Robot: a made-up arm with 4 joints. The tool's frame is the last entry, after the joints. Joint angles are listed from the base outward. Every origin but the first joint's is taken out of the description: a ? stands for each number. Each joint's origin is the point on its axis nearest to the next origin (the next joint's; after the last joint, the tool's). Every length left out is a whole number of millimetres.
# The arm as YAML. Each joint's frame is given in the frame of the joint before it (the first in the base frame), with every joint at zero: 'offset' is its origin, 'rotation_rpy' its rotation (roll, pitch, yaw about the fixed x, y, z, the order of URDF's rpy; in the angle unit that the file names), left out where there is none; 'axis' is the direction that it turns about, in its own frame. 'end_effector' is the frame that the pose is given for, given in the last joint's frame.
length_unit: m
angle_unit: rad
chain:
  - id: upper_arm
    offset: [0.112, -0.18, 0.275]
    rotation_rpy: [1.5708, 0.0, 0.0]
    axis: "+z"
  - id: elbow
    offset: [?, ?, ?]
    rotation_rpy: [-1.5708, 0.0, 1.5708]
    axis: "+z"
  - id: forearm
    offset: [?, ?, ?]
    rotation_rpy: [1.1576, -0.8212, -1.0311]
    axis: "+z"
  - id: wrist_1
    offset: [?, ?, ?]
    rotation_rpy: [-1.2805, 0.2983, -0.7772]
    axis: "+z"
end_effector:
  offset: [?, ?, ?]
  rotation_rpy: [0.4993, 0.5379, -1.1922]
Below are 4 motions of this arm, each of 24 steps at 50 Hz.
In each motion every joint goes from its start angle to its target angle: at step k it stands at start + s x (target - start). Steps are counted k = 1, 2, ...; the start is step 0. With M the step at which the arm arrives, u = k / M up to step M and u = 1 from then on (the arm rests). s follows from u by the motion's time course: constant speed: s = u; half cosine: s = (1 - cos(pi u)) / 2; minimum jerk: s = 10 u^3 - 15 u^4 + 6 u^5.
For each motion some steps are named. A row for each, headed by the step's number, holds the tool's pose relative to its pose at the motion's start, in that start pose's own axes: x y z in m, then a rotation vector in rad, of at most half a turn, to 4 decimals.
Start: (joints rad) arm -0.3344 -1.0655 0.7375 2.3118
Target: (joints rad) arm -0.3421 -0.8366 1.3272 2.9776
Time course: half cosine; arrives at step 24
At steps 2, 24:
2: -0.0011 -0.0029 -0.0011 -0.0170 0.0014 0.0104
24: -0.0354 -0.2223 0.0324 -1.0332 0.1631 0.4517

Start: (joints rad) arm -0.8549 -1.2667 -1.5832 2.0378
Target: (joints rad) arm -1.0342 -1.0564 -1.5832 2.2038
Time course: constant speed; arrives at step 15
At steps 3, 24:
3: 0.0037 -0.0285 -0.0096 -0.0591 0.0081 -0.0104
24: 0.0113 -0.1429 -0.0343 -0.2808 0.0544 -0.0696

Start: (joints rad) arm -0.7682 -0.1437 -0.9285 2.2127
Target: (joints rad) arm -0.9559 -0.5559 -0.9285 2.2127
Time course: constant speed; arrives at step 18
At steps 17, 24:
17: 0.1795 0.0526 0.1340 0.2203 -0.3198 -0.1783
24: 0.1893 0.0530 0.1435 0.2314 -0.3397 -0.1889

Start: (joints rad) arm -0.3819 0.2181 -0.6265 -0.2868
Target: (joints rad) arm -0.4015 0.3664 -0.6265 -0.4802
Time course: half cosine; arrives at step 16
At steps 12, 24:
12: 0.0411 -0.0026 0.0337 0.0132 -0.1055 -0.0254
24: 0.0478 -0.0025 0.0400 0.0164 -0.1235 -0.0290

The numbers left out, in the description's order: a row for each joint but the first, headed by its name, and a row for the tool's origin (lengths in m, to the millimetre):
elbow: -0.284 -0.017 0.0
forearm: 0.088 0.144 0.0
wrist_1: -0.254 -0.197 0.0
tool: 0.185 0.005 0.0

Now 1 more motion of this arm.
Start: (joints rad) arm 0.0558 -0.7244 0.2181 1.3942
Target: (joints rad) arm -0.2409 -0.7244 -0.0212 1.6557
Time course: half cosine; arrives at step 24
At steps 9, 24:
9: -0.0218 -0.0028 -0.0347 -0.0835 0.0788 -0.0008
24: -0.0725 -0.0134 -0.1048 -0.2449 0.2583 -0.0161

